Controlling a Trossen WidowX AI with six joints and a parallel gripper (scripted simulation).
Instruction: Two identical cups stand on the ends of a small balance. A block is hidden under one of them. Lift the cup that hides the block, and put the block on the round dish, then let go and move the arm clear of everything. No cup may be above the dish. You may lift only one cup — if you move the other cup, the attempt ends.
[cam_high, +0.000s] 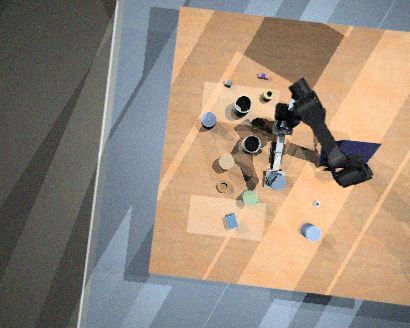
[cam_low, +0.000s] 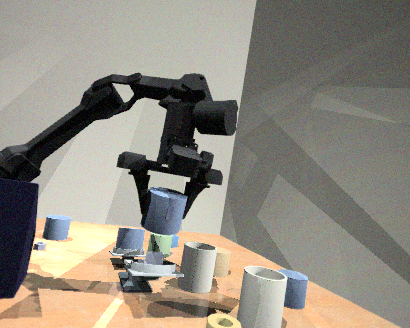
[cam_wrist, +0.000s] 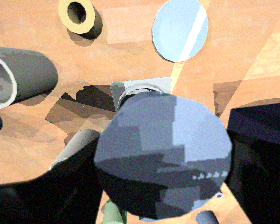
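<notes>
My gripper tip is 8 cm above the grey block and 2 cm to the right of it. Also, from my gripper tip: blue block 49 cm to the left, 17 cm ahead, 15 cm below; then pale blue round dish 17 cm below, 10 cm to the right, 8 cm behind.
</notes>
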